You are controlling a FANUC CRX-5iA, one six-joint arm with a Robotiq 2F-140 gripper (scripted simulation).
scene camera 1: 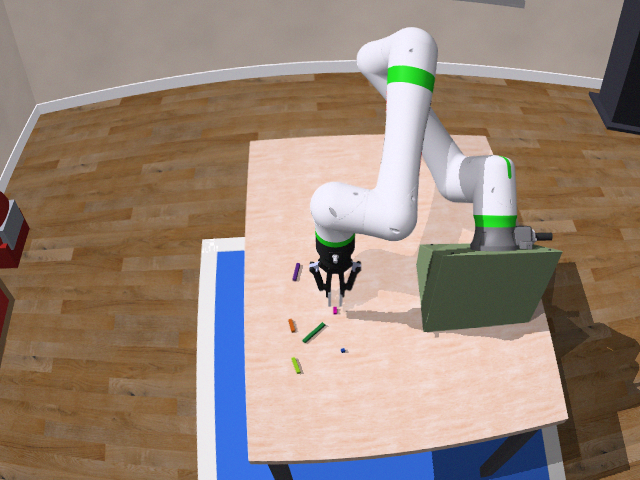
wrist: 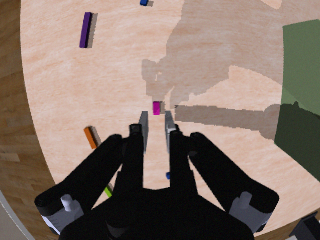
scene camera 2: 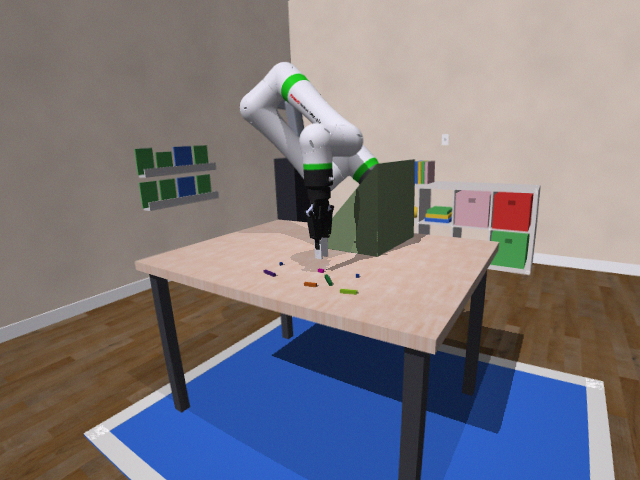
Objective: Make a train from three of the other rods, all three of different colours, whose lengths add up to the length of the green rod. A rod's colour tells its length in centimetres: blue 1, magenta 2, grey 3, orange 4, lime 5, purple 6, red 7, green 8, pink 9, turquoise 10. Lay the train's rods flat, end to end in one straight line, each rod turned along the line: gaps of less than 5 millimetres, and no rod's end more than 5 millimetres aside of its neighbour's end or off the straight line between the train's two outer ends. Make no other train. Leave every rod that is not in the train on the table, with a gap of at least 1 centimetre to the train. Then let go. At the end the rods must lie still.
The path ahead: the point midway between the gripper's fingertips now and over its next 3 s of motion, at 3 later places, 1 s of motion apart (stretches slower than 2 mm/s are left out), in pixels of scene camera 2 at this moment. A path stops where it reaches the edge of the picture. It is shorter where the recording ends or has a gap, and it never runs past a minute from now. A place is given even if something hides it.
The gripper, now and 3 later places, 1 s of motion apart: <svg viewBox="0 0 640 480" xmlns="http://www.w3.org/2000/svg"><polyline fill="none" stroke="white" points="321,257 322,266 322,271 321,256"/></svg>
